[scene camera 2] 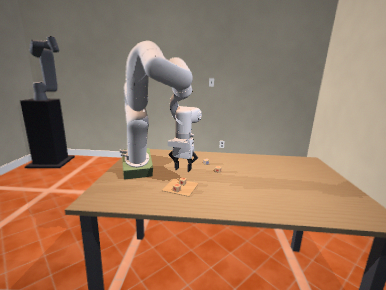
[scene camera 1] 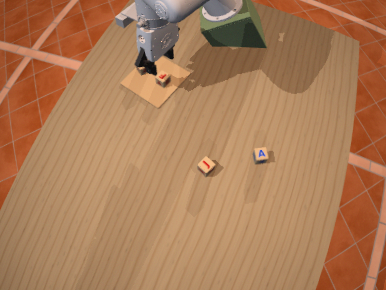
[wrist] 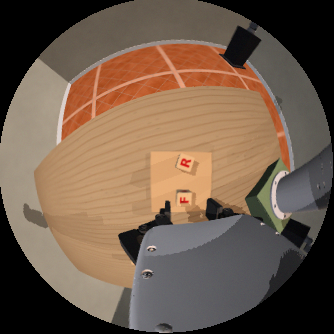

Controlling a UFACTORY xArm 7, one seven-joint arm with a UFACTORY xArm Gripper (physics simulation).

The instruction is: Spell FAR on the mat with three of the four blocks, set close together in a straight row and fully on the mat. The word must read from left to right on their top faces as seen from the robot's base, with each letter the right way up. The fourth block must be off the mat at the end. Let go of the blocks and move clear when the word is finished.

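Observation:
The F block (scene camera 1: pixel 163 79) (scene camera 2: pixel 183 181) (wrist: pixel 184 199) lies face up on the mat (scene camera 1: pixel 157 98) (scene camera 2: pixel 191 188) (wrist: pixel 159 190). The R block (scene camera 1: pixel 141 70) (scene camera 2: pixel 176 188) (wrist: pixel 185 163) is also face up on the mat, turned at an angle to the F block, with a gap wider than one block between them. In scene camera 1 the fingers partly hide the R block. The A block (scene camera 1: pixel 260 154) (scene camera 2: pixel 206 161) and the J block (scene camera 1: pixel 206 166) (scene camera 2: pixel 218 169) are off the mat, apart on the table. My gripper (scene camera 1: pixel 161 62) (scene camera 2: pixel 183 168) (wrist: pixel 188 208) is open and empty above the F block.
The arm's green base (scene camera 1: pixel 233 34) (scene camera 2: pixel 138 171) (wrist: pixel 264 195) stands at the table's edge, close to the mat. The wooden table (scene camera 1: pixel 125 200) (scene camera 2: pixel 280 200) carries the mat and the blocks. A second, dark arm stands on a black pedestal (scene camera 2: pixel 44 132) (wrist: pixel 242 47) beyond the table.

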